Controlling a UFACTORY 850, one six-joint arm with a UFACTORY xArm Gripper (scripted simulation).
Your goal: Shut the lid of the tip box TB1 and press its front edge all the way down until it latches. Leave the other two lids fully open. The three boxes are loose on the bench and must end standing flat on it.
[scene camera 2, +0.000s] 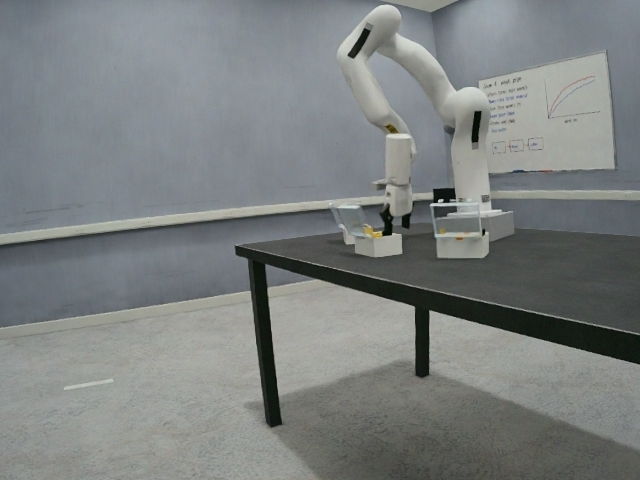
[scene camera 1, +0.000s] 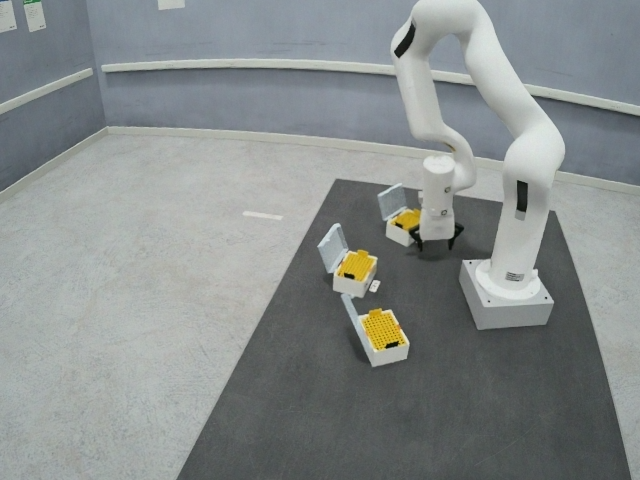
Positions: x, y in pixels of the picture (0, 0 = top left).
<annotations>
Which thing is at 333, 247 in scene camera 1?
A box.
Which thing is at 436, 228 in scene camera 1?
My gripper.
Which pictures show the box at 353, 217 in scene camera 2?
Scene camera 2 and scene camera 1: all of them.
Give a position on a box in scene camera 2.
457, 226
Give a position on a box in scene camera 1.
398, 353
</annotations>
